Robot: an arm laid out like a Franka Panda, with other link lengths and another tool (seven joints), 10 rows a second.
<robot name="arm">
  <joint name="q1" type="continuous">
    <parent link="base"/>
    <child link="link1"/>
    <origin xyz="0 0 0.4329" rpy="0 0 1.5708"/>
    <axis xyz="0 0 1"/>
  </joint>
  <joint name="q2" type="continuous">
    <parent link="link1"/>
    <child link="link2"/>
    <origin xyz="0 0 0" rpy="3.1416 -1.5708 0"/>
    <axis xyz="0 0 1"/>
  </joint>
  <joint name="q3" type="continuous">
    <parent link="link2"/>
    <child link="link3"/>
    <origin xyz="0.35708 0 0" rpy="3.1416 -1.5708 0"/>
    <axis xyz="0 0 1"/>
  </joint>
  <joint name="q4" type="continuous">
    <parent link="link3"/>
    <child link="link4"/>
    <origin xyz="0 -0.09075 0" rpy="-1.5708 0 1.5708"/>
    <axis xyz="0 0 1"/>
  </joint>
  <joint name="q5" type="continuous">
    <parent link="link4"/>
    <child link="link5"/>
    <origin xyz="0.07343 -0.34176 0" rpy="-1.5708 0 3.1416"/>
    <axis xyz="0 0 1"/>
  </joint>
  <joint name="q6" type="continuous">
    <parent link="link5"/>
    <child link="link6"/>
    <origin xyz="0 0 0" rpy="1.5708 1.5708 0"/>
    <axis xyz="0 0 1"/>
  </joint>
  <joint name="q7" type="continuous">
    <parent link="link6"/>
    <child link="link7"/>
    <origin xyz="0 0.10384 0" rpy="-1.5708 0 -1.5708"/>
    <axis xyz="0 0 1"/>
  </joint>
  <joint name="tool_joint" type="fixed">
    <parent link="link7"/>
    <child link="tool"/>
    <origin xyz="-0.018 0.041 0.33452" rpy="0 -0.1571 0.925"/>
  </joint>
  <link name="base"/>
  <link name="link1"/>
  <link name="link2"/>
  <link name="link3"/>
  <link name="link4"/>
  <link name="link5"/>
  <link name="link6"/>
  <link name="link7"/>
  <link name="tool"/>
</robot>
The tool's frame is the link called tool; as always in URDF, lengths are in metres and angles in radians. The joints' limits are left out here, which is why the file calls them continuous.
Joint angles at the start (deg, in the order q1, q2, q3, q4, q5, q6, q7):
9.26, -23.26, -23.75, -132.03, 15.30, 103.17, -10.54
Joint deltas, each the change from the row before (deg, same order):
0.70, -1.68, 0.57, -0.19, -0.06, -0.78, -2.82
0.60, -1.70, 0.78, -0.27, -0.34, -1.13, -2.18
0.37, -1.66, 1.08, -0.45, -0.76, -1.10, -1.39
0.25, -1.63, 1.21, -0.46, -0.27, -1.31, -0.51
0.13, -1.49, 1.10, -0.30, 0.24, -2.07, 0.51
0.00, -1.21, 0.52, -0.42, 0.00, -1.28, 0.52
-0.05, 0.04, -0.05, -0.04, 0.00, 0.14, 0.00
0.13, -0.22, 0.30, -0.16, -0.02, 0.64, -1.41
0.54, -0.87, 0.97, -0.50, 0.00, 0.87, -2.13
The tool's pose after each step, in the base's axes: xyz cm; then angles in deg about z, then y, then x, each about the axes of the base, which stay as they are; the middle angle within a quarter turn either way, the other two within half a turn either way. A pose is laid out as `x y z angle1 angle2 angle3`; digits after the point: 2 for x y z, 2 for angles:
38.60 4.63 45.07 -125.00 3.89 -162.19
37.40 5.71 45.84 -129.13 3.98 -161.88
36.08 6.57 46.28 -132.55 3.73 -162.20
34.72 7.58 46.76 -134.97 3.25 -162.26
33.13 8.69 47.29 -136.08 2.05 -161.93
32.02 9.17 47.55 -136.43 1.36 -161.79
32.09 9.11 47.51 -136.31 1.45 -161.79
32.20 9.29 47.60 -138.07 2.19 -161.82
31.97 10.08 47.82 -141.62 3.26 -161.90

